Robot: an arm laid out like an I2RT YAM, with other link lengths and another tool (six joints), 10 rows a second.
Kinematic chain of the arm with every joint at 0, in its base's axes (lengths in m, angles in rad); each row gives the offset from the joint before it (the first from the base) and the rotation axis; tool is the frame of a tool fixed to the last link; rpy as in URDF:
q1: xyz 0 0 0.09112 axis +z
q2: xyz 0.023 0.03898 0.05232 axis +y
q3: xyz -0.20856 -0.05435 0 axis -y
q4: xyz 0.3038 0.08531 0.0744 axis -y
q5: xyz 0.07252 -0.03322 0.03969 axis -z
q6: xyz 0.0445 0 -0.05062 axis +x
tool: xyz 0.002 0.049 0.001 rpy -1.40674 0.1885 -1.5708
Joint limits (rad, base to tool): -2.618..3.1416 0..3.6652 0..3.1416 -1.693..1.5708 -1.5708..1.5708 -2.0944..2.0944
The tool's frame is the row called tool.
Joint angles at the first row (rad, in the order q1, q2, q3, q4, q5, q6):
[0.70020, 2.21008, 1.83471, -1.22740, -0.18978, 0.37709]
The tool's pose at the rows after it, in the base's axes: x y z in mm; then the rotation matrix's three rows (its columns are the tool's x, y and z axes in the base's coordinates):
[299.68, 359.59, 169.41], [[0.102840, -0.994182, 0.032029], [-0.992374, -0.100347, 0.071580], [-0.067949, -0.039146, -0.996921]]
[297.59, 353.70, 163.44], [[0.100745, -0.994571, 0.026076], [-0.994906, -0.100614, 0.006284], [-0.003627, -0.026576, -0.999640]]
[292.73, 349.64, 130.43], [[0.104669, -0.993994, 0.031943], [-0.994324, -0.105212, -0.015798], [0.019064, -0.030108, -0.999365]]
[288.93, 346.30, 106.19], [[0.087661, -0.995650, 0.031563], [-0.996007, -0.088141, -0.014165], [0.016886, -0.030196, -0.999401]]
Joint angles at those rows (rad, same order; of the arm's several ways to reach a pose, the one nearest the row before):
[0.68875, 2.21008, 1.88010, -1.30789, -0.12531, 0.38853]
[0.68609, 2.21047, 1.86866, -1.34183, -0.07877, 0.39197]
[0.68799, 2.21045, 1.76488, -1.24761, -0.05779, 0.39235]
[0.68799, 2.21045, 1.68477, -1.16521, -0.06161, 0.40914]

